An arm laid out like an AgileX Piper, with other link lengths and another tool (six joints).
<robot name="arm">
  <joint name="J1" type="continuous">
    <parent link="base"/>
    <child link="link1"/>
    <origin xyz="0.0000 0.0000 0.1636" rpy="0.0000 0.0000 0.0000"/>
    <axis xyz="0 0 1"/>
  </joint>
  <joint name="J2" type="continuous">
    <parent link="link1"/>
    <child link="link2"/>
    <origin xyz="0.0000 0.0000 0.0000" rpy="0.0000 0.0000 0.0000"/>
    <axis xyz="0 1 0"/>
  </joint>
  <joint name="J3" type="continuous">
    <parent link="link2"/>
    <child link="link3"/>
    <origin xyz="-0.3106 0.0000 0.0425" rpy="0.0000 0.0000 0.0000"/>
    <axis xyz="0 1 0"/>
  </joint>
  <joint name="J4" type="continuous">
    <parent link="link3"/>
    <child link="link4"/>
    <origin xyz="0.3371 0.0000 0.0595" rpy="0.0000 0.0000 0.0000"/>
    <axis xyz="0.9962 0 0.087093"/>
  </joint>
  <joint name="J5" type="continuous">
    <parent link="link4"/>
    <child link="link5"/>
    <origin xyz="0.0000 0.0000 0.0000" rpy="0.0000 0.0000 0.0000"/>
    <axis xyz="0 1 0"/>
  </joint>
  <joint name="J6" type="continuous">
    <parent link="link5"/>
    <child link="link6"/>
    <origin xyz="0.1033 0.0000 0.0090" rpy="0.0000 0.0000 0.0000"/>
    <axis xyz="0.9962 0 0.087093"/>
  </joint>
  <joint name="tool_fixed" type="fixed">
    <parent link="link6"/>
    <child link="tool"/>
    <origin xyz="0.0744 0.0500 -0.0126" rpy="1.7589 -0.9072 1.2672"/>
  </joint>
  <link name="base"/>
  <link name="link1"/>
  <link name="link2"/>
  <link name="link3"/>
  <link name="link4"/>
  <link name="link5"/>
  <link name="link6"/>
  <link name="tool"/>
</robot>
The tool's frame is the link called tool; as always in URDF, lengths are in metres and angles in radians. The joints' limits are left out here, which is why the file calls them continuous.
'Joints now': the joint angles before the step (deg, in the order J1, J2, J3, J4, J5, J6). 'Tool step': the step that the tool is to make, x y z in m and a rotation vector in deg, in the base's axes. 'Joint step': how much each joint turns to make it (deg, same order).
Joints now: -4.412 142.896 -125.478 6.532 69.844 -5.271
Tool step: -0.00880 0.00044 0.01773 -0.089 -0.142 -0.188
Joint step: 0.000 -3.437 3.149 -0.115 0.116 0.229
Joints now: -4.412 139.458 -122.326 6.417 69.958 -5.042
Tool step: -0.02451 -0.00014 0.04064 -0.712 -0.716 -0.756
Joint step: 0.000 -8.537 7.849 -0.802 -0.172 0.916
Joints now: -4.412 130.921 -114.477 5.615 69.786 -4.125
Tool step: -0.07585 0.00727 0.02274 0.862 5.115 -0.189
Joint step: 0.001 -13.867 18.679 0.458 0.344 0.115
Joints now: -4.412 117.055 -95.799 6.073 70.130 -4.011
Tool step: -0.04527 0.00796 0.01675 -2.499 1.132 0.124
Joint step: 1.490 -8.823 9.683 -2.807 -0.058 2.177
